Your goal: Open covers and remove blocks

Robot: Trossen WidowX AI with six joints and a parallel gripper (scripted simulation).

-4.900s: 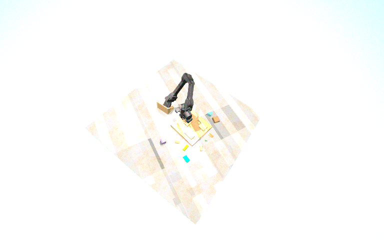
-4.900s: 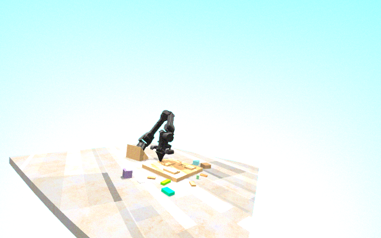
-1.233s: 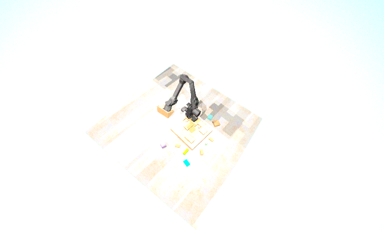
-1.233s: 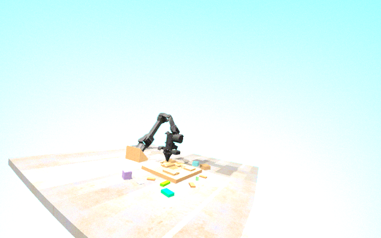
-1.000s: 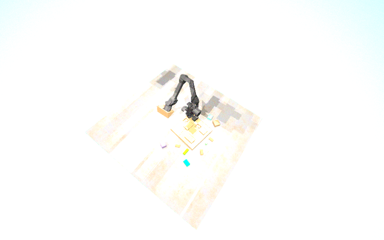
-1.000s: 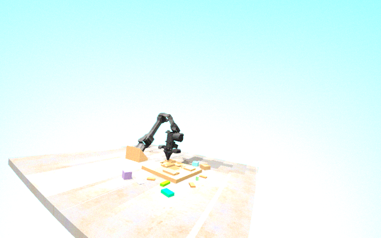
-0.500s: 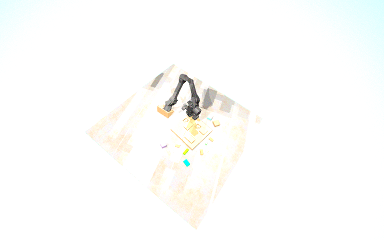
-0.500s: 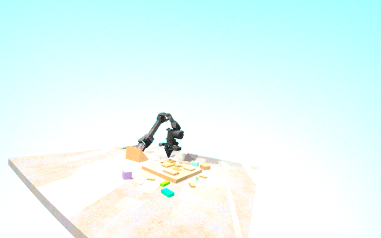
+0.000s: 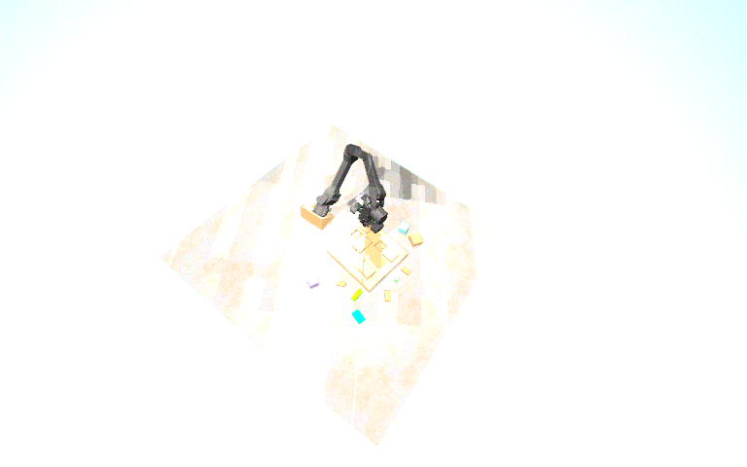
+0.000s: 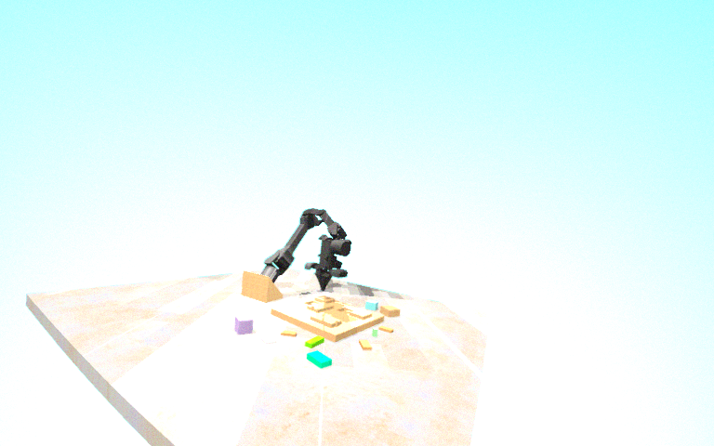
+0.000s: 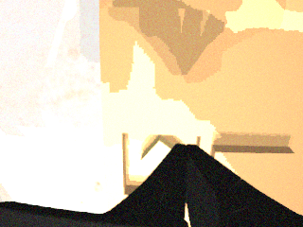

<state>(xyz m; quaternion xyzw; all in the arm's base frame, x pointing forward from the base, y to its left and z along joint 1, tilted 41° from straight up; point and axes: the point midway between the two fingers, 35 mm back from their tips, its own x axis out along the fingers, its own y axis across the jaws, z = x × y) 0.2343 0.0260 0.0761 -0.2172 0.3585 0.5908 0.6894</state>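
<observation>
Right now the tan puzzle board is 80 mm to the right of my gripper tip, 80 mm ahead of it and 50 mm below it. Round my gripper tip: light cyan block (170 mm ahead, 150 mm to the left, 60 mm below); then purple cube (380 mm to the right, 60 mm behind, 50 mm below); then bright green bar (310 mm to the right, 150 mm ahead, 60 mm below).
</observation>
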